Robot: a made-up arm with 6 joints. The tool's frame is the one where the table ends. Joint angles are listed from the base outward.
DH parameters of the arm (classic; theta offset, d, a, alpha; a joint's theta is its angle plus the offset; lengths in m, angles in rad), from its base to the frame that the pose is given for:
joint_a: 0 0.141 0 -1.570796
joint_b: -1.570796 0 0.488 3.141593
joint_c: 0 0 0 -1.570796
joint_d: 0 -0.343 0 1.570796
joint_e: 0 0.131 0 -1.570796
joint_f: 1.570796 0 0 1.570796
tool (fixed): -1.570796 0 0 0
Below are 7 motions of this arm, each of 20 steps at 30 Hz.
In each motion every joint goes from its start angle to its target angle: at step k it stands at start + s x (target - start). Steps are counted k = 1, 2, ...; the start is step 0. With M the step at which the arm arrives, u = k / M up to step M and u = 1 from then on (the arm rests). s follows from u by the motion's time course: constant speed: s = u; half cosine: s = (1 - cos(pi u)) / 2; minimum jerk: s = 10 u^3 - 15 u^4 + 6 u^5.
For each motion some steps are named. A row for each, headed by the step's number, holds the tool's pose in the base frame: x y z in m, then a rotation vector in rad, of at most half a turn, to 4 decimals.
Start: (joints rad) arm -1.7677 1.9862 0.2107 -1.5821 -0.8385 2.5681
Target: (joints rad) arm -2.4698 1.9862 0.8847 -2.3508 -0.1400 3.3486
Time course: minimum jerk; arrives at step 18
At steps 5, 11, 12, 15, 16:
5: -0.0656 -0.2708 -0.3820 0.7127 0.7181 -0.5228
11: -0.2205 -0.3752 -0.4163 0.5214 1.0515 -1.2578
12: -0.2558 -0.3849 -0.4150 0.5318 1.1057 -1.3557
15: -0.3321 -0.3947 -0.4067 0.5830 1.2021 -1.5319
16: -0.3432 -0.3949 -0.4049 0.5930 1.2139 -1.5544

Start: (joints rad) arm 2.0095 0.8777 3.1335 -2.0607 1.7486 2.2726
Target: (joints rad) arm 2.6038 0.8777 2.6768 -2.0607 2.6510 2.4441
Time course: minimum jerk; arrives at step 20
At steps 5, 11, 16, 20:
5: -0.1807 0.2021 0.7972 1.2925 0.6959 0.9048
11: -0.2874 0.1974 0.8133 0.5811 1.1518 1.0355
16: -0.3704 0.1652 0.8139 0.0117 1.3272 1.0679
20: -0.3840 0.1573 0.8131 -0.0849 1.3440 1.0669

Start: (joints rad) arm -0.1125 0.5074 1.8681 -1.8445 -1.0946 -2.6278
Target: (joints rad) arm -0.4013 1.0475 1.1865 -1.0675 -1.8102 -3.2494
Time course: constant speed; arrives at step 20
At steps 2, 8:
2: 0.4918 -0.0442 0.8364 -2.1319 -1.8972 -0.5638
8: 0.6261 -0.1503 0.6852 -2.2174 -1.5479 0.2027

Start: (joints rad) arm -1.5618 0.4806 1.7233 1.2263 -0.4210 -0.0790
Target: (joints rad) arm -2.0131 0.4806 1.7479 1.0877 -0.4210 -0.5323
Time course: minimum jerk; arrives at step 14
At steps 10, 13, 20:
10: -0.1345 -0.1807 0.9361 -1.2320 -0.2984 -2.3802
13: -0.1478 -0.1707 0.9357 -1.2213 -0.3562 -2.3934
20: -0.1481 -0.1704 0.9357 -1.2211 -0.3576 -2.3936

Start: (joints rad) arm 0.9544 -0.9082 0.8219 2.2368 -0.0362 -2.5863
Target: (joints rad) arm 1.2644 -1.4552 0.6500 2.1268 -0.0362 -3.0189
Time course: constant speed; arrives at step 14
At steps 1, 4, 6, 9, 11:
1: -0.3808 -0.4204 0.7438 1.1604 -1.4959 1.0092
4: -0.3788 -0.4955 0.6808 1.3299 -1.5011 1.1439
6: -0.3709 -0.5429 0.6356 1.4418 -1.5008 1.2351
9: -0.3500 -0.6086 0.5639 1.6078 -1.4949 1.3739
11: -0.3304 -0.6479 0.5138 1.7169 -1.4876 1.4677

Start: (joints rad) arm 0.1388 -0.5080 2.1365 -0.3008 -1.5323 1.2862
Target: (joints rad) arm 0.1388 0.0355 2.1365 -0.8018 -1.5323 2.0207
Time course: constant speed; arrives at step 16
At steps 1, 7, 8, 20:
1: -0.4750 -0.1914 0.7857 -1.2604 -1.2078 -0.3565
7: -0.3221 -0.1598 0.8896 -1.5818 -1.1915 -0.2201
8: -0.2946 -0.1538 0.9033 -1.6299 -1.1955 -0.1945
20: -0.0616 -0.1006 0.9722 -1.9456 -1.3021 0.0241

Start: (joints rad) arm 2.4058 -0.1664 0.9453 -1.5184 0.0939 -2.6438
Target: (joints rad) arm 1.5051 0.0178 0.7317 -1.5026 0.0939 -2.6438
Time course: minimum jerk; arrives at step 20
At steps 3, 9, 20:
3: -0.1355 0.1382 0.8693 -0.1505 -1.7578 0.5281
9: -0.1112 0.2367 0.8298 -0.5615 -1.7413 0.3768
20: 0.0321 0.3522 0.7547 -1.1828 -1.5299 0.1808

